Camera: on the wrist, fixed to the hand. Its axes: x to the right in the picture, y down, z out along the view.
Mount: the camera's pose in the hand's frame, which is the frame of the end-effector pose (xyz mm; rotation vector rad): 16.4 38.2 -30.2 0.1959 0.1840 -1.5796
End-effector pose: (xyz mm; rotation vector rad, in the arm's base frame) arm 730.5 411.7 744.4 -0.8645 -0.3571 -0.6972
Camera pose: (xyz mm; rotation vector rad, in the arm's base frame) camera 769.0 398.2 713.2 -0.1627 -0.9279 -2.1245
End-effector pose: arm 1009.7 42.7 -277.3 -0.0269 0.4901 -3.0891
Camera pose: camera 993.1 15.5 -317.6 0.0775 -0.0373 1.5699
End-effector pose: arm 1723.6 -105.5 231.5 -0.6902 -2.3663 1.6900
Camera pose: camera 1731.2 -62.4 204.5 0.8540 -1.5623 0.9246
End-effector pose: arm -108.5 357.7 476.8 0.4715 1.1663 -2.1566
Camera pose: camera -94.3 361.6 427.6 0.2356 -0.9796 2.0596
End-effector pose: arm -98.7 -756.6 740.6 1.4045 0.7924 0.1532
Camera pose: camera -90.5 -715.4 770.1 0.5976 1.8694 -1.0409
